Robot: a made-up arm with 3 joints. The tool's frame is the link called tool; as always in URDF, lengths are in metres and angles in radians. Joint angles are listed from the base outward. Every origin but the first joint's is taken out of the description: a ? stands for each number. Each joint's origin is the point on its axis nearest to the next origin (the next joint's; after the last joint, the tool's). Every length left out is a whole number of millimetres.
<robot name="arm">
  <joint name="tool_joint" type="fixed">
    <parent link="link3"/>
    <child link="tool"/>
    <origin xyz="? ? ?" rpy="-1.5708 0 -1.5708"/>
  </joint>
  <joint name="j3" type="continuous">
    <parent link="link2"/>
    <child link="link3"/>
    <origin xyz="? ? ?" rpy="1.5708 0 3.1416"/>
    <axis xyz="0 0 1"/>
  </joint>
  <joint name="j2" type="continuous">
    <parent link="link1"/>
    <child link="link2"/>
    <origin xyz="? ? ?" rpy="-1.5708 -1.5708 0"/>
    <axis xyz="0 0 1"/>
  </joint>
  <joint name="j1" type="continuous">
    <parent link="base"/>
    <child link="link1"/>
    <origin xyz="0 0 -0.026" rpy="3.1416 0 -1.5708"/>
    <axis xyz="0 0 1"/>
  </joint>
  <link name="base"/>
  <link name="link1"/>
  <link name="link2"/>
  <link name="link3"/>
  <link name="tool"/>
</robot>
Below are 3 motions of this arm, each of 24 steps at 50 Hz.
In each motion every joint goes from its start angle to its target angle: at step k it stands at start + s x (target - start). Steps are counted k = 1, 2, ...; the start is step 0. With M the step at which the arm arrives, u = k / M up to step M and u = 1 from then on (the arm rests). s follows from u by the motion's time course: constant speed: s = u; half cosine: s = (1 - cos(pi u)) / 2; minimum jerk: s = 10 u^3 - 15 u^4 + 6 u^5.
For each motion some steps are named. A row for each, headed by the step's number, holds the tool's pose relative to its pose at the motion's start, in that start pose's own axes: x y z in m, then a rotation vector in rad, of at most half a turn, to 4 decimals.
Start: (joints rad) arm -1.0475 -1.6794 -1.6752
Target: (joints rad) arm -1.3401 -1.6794 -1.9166
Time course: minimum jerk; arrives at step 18
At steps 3, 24:
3: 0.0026 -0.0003 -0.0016 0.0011 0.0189 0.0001
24: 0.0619 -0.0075 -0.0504 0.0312 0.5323 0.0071

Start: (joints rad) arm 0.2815 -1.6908 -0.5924
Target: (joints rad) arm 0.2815 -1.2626 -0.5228
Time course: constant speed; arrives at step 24
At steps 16, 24:
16: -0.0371 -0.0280 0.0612 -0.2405 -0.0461 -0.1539
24: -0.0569 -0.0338 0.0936 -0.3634 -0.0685 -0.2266

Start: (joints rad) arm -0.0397 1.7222 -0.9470
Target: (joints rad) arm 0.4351 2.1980 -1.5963
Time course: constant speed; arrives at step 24
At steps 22, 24:
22: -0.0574 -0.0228 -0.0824 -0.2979 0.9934 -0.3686
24: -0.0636 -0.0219 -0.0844 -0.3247 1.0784 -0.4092

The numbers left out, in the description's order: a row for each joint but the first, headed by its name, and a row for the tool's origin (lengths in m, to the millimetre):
tool: -0.033 -0.084 0
j3: 0.06 0.226 0
j2: 0.055 -0.313 0

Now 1 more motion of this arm.
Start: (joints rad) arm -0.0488 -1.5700 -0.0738
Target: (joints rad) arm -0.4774 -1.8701 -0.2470
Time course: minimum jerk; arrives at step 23
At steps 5, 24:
5: -0.0009 0.0022 -0.0182 0.0216 0.0434 0.0014
24: -0.0756 0.0435 -0.2312 0.3042 0.5973 -0.0161

